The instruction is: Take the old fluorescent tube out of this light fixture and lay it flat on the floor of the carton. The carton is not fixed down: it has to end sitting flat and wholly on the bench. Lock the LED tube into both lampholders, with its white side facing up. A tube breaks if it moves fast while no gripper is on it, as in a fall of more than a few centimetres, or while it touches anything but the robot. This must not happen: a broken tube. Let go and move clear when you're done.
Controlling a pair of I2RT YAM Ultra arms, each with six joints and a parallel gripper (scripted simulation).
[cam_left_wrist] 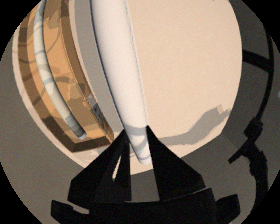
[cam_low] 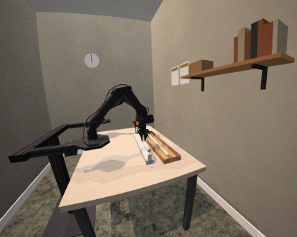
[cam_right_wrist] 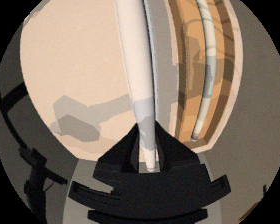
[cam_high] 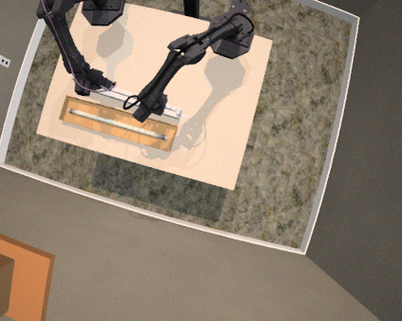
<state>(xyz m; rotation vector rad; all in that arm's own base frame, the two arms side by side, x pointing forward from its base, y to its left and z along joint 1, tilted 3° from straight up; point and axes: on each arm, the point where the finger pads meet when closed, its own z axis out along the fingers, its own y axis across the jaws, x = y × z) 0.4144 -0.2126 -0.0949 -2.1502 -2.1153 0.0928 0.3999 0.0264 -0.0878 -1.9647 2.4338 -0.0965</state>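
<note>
The LED tube is 12 cm to the left of my right hand, 1 cm below it and 1 cm ahead of it. Also, from my right hand: carton: 16 cm ahead, 10 cm to the left, 9 cm below; light fixture: 12 cm to the left, 6 cm below; old fluorescent tube: 16 cm ahead, 10 cm to the left, 10 cm below.
</note>
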